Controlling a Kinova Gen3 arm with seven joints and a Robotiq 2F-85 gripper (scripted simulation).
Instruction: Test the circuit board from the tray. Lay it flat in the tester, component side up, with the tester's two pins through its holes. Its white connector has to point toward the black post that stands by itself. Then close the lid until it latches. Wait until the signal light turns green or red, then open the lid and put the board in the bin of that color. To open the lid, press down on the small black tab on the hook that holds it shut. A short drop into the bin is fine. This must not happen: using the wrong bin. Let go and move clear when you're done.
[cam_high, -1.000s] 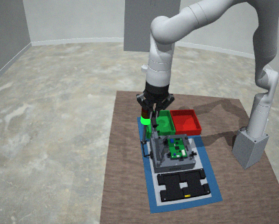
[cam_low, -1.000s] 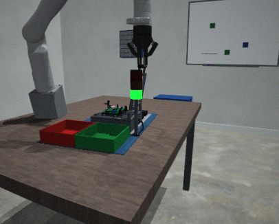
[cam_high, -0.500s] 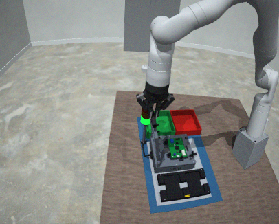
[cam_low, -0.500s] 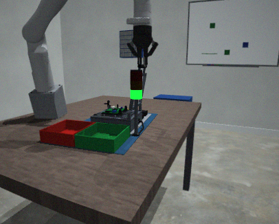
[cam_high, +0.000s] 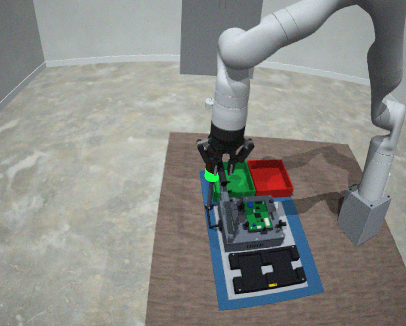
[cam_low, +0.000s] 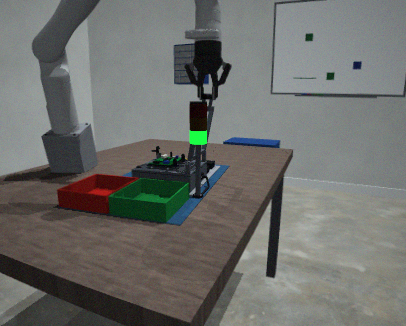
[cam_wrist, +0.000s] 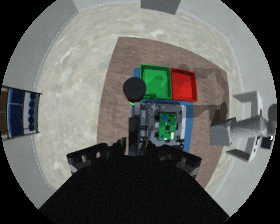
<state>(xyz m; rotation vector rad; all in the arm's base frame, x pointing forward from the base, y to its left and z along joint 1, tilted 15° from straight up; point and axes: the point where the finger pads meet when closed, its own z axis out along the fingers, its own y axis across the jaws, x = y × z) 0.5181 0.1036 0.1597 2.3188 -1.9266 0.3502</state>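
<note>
Now: the green circuit board 20 cm below my hand, 13 cm behind it and 2 cm to the right of it. From my hand the other things lie so: clear lid (9 cm below, 1 cm behind); then red bin (26 cm below, 24 cm to the right, 20 cm behind); then green bin (26 cm below, 21 cm to the right, 5 cm behind).
</note>
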